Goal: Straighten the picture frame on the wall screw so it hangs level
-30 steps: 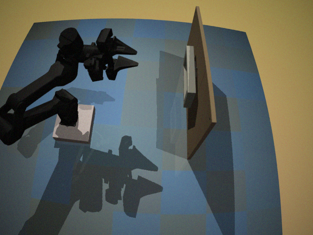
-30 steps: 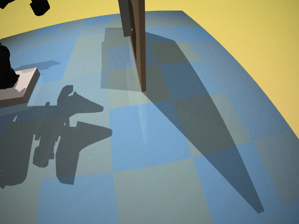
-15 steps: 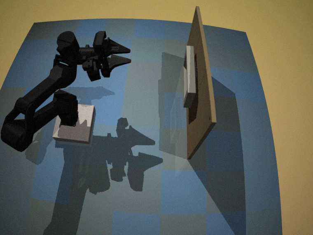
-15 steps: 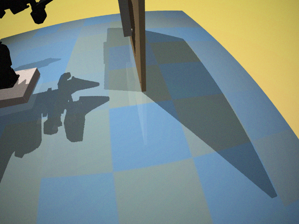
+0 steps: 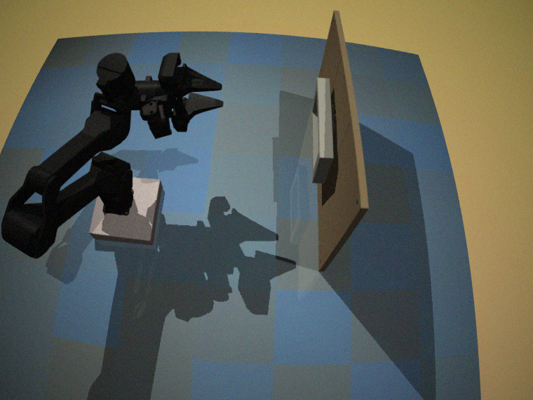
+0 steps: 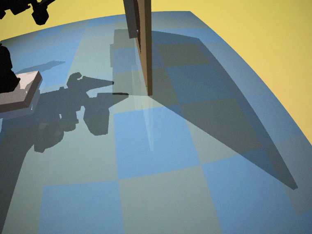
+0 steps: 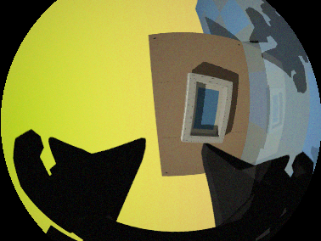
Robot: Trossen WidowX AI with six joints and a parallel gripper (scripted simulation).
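Right now the picture frame is 200 mm ahead of my gripper tip, 10 mm to the left of it and 90 mm below it. Round my gripper tip: brown wall board (210 mm ahead, 10 mm to the left, 110 mm below).
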